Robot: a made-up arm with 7 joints.
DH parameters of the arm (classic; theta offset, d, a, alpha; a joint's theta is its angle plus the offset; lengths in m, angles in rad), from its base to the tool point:
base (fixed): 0 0 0 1.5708
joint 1: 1.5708 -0.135 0 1.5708
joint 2: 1.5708 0 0 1.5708
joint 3: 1.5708 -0.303 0 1.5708
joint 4: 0 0 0 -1.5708
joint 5: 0 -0.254 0 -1.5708
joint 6: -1.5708 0 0 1.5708
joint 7: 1.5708 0 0 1.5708
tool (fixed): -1.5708 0 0 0
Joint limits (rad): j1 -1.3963..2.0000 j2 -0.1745..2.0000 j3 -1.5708..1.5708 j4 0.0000..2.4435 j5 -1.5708..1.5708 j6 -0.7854..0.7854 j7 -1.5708..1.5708
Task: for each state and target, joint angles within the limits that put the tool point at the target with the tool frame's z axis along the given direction. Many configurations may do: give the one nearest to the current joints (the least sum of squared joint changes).
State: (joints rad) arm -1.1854 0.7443 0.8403 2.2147 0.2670 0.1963 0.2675
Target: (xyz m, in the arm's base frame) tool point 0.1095 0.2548 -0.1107 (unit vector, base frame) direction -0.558 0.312 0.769
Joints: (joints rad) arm -1.2691 1.4319 0.5646 2.4416 0.1704 0.5322 0.1825
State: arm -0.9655 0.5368 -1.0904 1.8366 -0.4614 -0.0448 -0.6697
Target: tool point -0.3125 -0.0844 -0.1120 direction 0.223 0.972 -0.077
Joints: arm -1.2267 0.1082 -1.5708 1.5577 -0.4754 -0.0100 0.1617
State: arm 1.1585 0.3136 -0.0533 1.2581 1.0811 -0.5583 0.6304
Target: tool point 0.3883 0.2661 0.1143 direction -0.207 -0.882 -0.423
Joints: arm 1.2379 0.1291 0.3569 1.4096 1.5306 -0.7060 -0.0755
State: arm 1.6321 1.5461 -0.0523 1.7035 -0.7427 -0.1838 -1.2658
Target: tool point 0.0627 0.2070 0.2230 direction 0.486 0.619 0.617
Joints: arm 2.0000 0.9930 -0.4538 2.2566 -1.4074 -0.3769 -1.3135
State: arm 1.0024 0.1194 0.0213 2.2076 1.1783 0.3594 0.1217
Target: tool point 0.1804 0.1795 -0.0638 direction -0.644 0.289 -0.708
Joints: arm 0.2370 0.1131 0.1995 2.4416 1.1225 0.4403 -0.0113
